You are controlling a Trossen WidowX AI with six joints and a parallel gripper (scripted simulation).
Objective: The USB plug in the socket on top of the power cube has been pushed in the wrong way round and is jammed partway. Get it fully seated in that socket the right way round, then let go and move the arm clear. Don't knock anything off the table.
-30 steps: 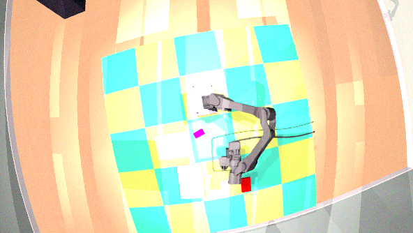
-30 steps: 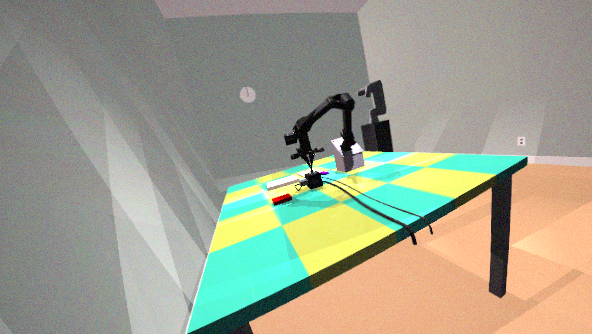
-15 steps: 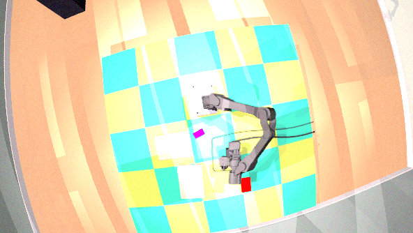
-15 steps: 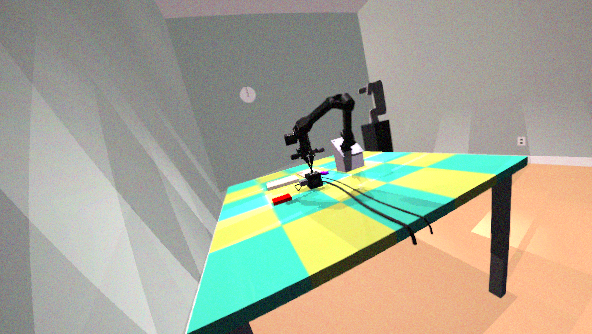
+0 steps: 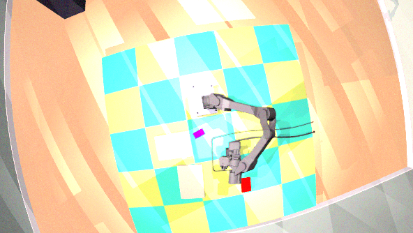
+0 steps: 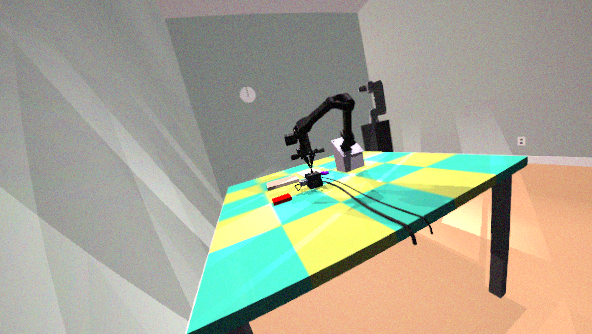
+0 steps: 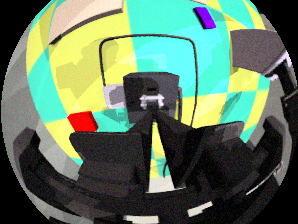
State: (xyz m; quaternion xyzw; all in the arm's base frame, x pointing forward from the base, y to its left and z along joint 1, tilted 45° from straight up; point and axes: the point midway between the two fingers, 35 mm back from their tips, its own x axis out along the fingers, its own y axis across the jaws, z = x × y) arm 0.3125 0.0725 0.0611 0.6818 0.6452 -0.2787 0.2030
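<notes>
Right now my gripper tip is 2 cm above the USB plug. Also, from my gripper tip: red block (21 cm ahead, 10 cm below, 5 cm to the left); magenta piece (17 cm to the right, 15 cm behind, 10 cm below); long white bar (27 cm to the right, 13 cm ahead, 10 cm below).
</notes>
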